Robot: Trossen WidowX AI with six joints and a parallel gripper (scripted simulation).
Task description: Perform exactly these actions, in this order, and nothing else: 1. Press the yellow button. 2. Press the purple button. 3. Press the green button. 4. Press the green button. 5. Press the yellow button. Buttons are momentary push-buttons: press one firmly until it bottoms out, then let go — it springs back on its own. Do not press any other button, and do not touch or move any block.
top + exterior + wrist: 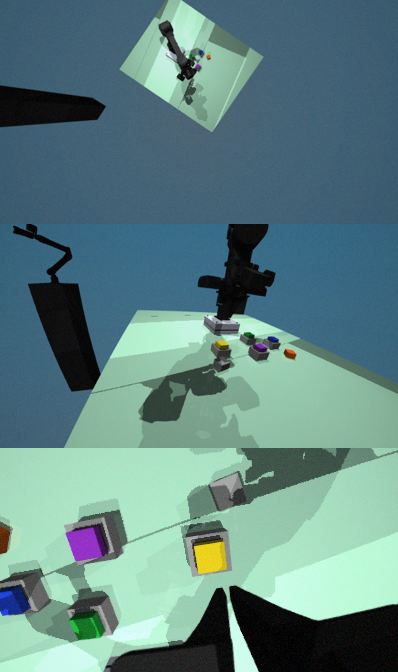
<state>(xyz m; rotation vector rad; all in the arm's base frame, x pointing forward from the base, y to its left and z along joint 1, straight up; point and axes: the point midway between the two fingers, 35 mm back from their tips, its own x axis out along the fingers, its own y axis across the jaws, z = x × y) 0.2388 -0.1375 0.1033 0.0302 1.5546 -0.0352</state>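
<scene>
Right now my gripper tip is 4 cm short of the purple button, 13 cm to the right of it and 9 cm above it. The rest, counted from my gripper tip: yellow button: 9 cm below; grey block: 6 cm ahead, 3 cm to the right, 11 cm below; green button: 6 cm behind, 17 cm to the left, 9 cm below.
</scene>
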